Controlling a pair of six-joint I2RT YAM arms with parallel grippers.
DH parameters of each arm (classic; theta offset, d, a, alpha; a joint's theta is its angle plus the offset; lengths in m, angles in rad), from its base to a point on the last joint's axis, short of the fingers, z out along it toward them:
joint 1: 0 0.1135 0.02 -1.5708
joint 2: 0 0 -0.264 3.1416
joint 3: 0.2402 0 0.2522 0
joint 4: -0.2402 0 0.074 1.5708
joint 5: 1.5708 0 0 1.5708
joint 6: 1.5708 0.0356 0 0
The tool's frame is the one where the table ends.
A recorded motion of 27 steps. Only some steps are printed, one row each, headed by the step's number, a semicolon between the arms.
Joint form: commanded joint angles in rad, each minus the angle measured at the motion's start. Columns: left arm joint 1, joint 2, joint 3, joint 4, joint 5, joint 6; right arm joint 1, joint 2, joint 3, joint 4, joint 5, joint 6.
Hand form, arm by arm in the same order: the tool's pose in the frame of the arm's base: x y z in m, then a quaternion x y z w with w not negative. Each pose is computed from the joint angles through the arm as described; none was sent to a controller.
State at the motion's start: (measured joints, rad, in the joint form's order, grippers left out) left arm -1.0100 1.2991 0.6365 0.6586 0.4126 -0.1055; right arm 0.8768 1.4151 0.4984 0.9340 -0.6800 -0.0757
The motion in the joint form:
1: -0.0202 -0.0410 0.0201 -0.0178 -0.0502 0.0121; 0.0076 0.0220 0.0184 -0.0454 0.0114 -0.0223
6: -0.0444 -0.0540 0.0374 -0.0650 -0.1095 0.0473; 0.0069 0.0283 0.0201 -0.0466 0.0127 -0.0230
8: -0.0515 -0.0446 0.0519 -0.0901 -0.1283 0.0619; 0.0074 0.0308 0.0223 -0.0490 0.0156 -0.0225
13: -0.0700 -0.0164 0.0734 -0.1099 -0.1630 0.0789; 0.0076 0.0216 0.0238 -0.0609 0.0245 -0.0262
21: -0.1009 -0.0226 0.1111 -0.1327 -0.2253 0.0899; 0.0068 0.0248 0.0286 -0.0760 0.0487 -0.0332
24: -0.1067 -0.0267 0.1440 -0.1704 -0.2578 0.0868; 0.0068 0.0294 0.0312 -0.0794 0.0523 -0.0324
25: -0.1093 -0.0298 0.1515 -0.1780 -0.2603 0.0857; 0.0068 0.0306 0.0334 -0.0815 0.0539 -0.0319
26: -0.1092 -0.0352 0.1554 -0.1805 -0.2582 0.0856; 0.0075 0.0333 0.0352 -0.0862 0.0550 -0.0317
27: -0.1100 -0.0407 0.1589 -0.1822 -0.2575 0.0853; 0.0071 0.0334 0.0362 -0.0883 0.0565 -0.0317
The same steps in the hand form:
1: 0.1343 -0.2482 0.2798 0.42369 0.54965 -0.48343 0.53354; 0.1621 0.2327 0.2133 -0.52132 0.49056 0.46951 0.51684
6: 0.1300 -0.2505 0.2841 0.42502 0.55558 -0.46285 0.54448; 0.1629 0.2333 0.2120 -0.52132 0.49290 0.46865 0.51540
8: 0.1302 -0.2537 0.2839 0.42825 0.56165 -0.45300 0.54401; 0.1633 0.2338 0.2118 -0.52078 0.49458 0.46805 0.51489
13: 0.1298 -0.2615 0.2817 0.43208 0.57007 -0.44001 0.54288; 0.1631 0.2333 0.2134 -0.51973 0.49627 0.46469 0.51736
21: 0.1246 -0.2665 0.2940 0.42349 0.56757 -0.43133 0.55900; 0.1648 0.2339 0.2125 -0.51636 0.50549 0.45559 0.51990
24: 0.1248 -0.2682 0.3026 0.41513 0.57402 -0.42455 0.56385; 0.1655 0.2346 0.2117 -0.51562 0.50845 0.45461 0.51859
25: 0.1242 -0.2684 0.3053 0.41436 0.57328 -0.42539 0.56453; 0.1658 0.2349 0.2118 -0.51518 0.50936 0.45426 0.51845
26: 0.1238 -0.2677 0.3079 0.41381 0.57074 -0.42712 0.56620; 0.1660 0.2355 0.2111 -0.51537 0.51141 0.45399 0.51648
27: 0.1231 -0.2670 0.3105 0.41297 0.56819 -0.42884 0.56808; 0.1663 0.2355 0.2112 -0.51499 0.51230 0.45342 0.51648

